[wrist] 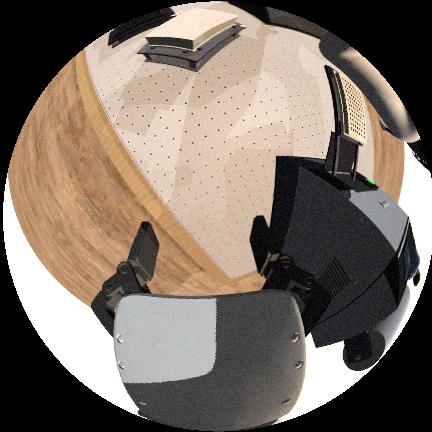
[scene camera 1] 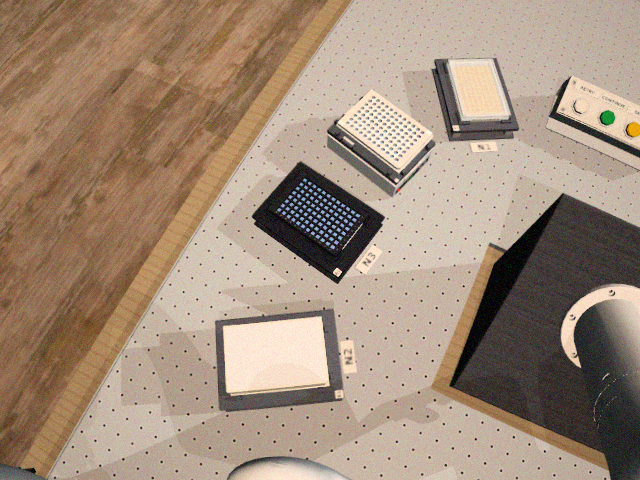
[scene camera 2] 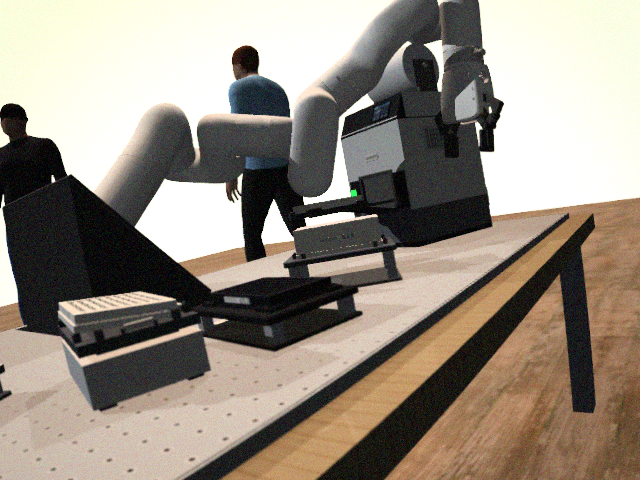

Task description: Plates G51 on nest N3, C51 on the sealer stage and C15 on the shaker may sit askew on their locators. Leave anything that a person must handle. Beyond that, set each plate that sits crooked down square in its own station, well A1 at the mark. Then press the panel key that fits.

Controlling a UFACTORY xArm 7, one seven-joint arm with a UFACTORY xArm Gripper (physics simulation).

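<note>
Black plate G51 with blue wells (scene camera 1: pixel 320 214) (scene camera 2: pixel 276 290) sits on nest N3 (scene camera 1: pixel 310 250); a pale strip shows along its edge nearest the N3 label. White plate C15 (scene camera 1: pixel 385 129) (scene camera 2: pixel 118 305) is on the shaker (scene camera 1: pixel 361 164) (scene camera 2: pixel 139 364); in scene camera 2 its lower edge looks slanted against the holder. White plate C51 (wrist: pixel 354 107) lies on the sealer stage, seen steeply at the right of the wrist view; its seating is unclear. My gripper (scene camera 2: pixel 468 140) (wrist: pixel 201 230) is open and empty, high beside the sealer (scene camera 2: pixel 434 160) (wrist: pixel 335 230), away from all three plates.
The panel (scene camera 1: pixel 566 111) has white, green (scene camera 1: pixel 607 117) and amber keys. A pale plate (scene camera 1: pixel 276 353) (scene camera 2: pixel 338 237) (wrist: pixel 192 30) sits on nest N2, another plate (scene camera 1: pixel 478 87) on N1. The black arm pedestal (scene camera 1: pixel 542 289) (scene camera 2: pixel 43 248) stands beside them. Two people (scene camera 2: pixel 261 98) (scene camera 2: pixel 31 160) stand behind the table.
</note>
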